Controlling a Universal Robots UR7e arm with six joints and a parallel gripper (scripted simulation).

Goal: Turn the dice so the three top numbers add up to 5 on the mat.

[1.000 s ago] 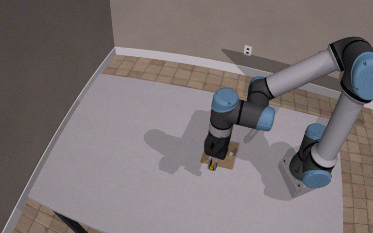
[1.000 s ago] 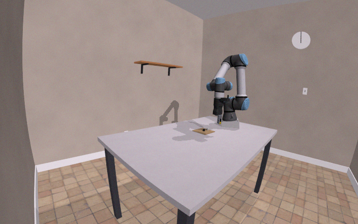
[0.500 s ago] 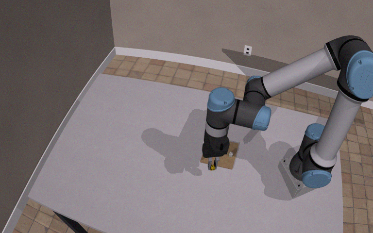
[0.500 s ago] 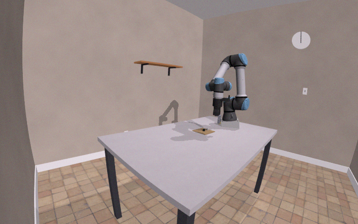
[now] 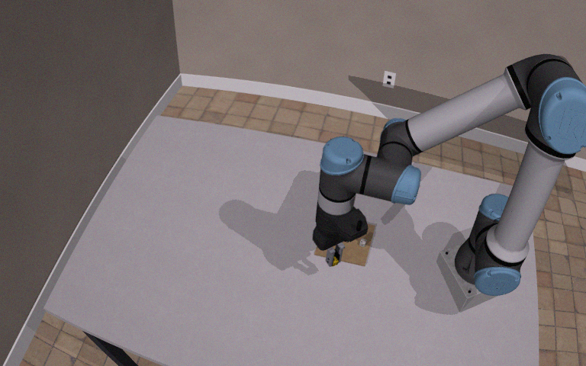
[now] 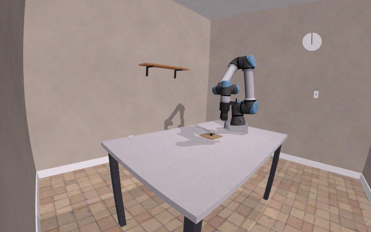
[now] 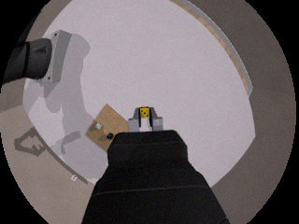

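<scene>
My hand is 1 cm past the black die, 14 cm to the left of it and 10 cm above it. Round my hand: mat 1 cm behind, 14 cm to the right, 11 cm below; white die 5 cm behind, 14 cm to the right, 10 cm below; yellow die 1 cm below.
</scene>
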